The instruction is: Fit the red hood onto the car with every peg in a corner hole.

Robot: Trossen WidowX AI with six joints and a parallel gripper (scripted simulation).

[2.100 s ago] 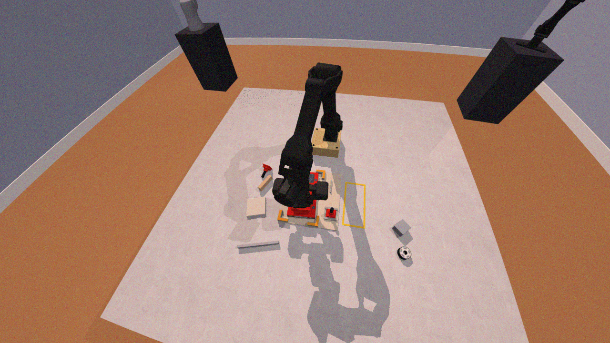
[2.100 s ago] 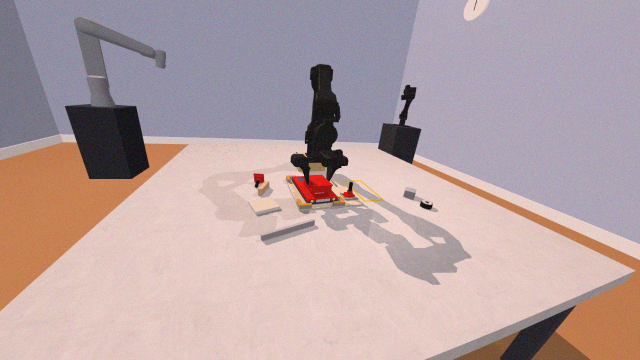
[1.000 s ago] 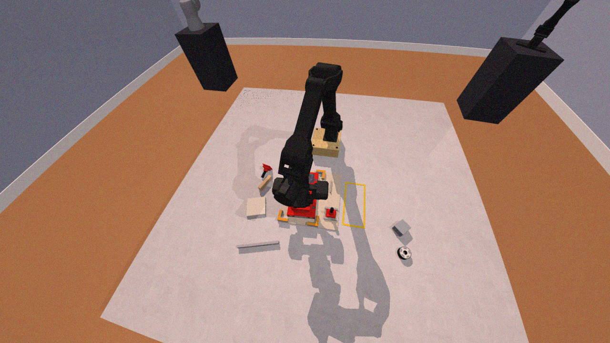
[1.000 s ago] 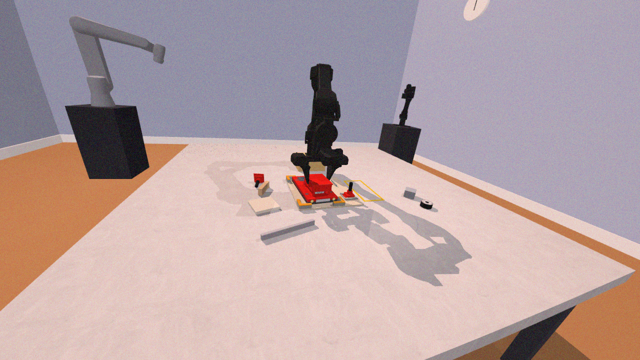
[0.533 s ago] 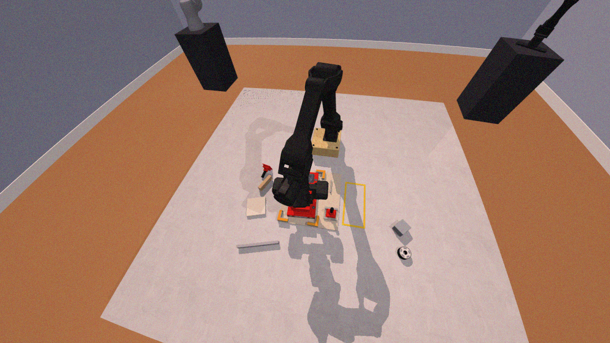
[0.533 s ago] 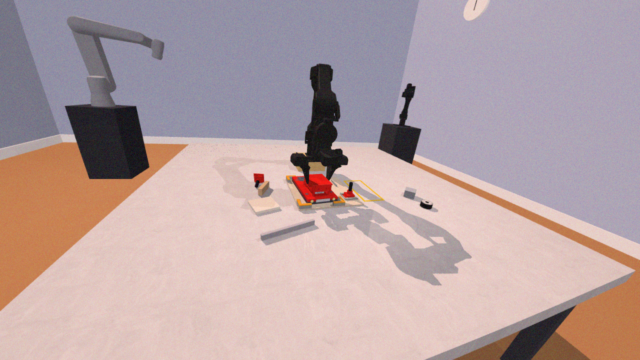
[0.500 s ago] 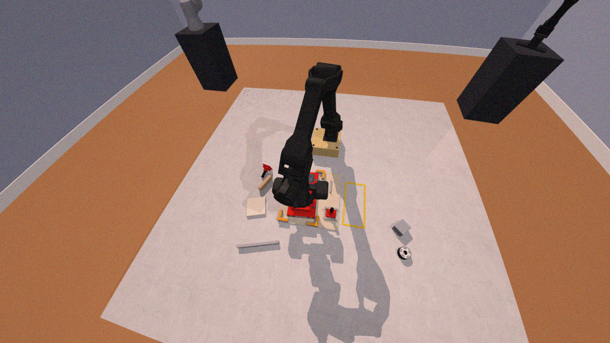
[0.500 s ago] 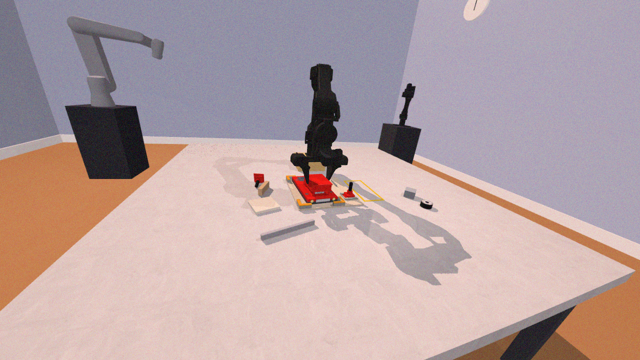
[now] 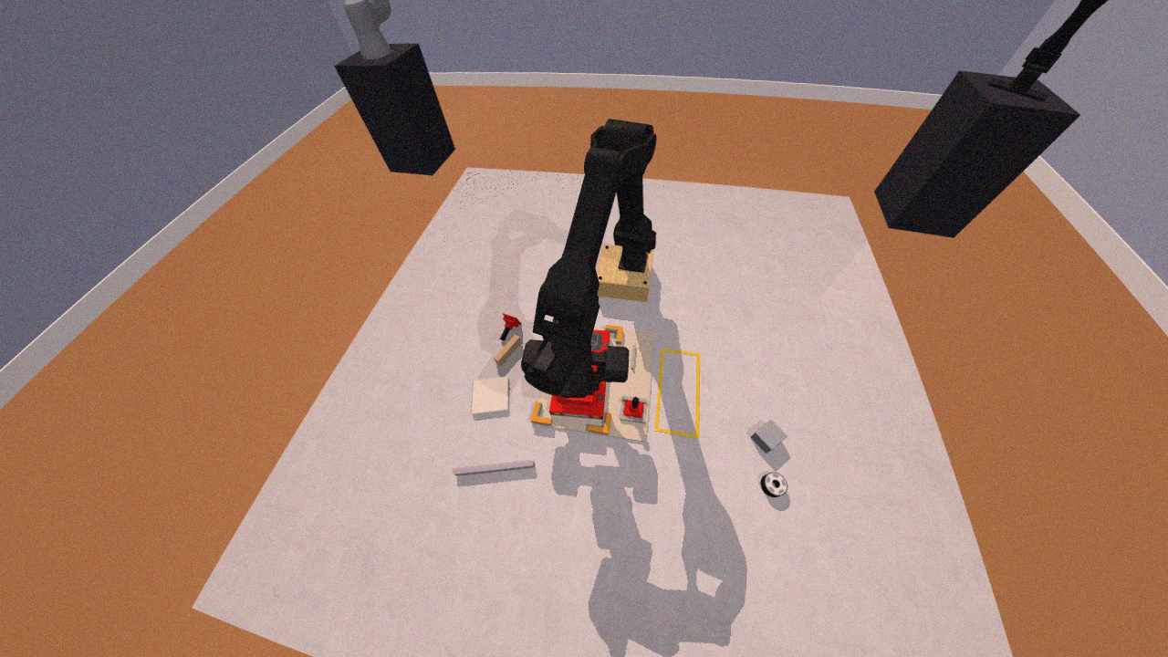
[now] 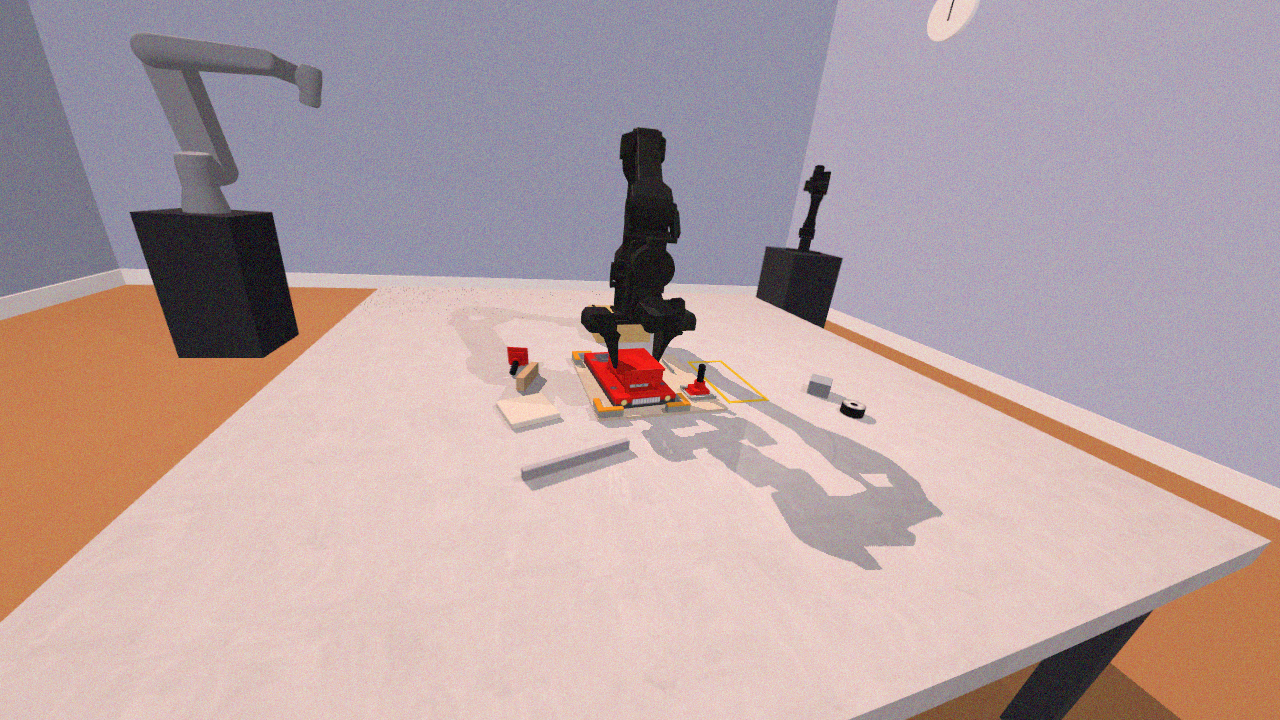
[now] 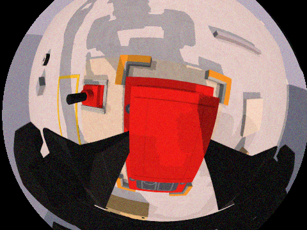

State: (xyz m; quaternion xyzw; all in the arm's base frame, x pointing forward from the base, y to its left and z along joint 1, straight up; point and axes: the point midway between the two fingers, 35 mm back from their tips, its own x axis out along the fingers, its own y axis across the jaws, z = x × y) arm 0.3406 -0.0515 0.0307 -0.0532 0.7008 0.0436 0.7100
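The red hood is 1 cm above my gripper tip. The rest, counted from my gripper tip: tan tile 6 cm ahead, 18 cm to the right, 5 cm below; then wooden block 5 cm behind, 18 cm to the right, 4 cm below; then grey engine block 1 cm to the left, 3 cm below.
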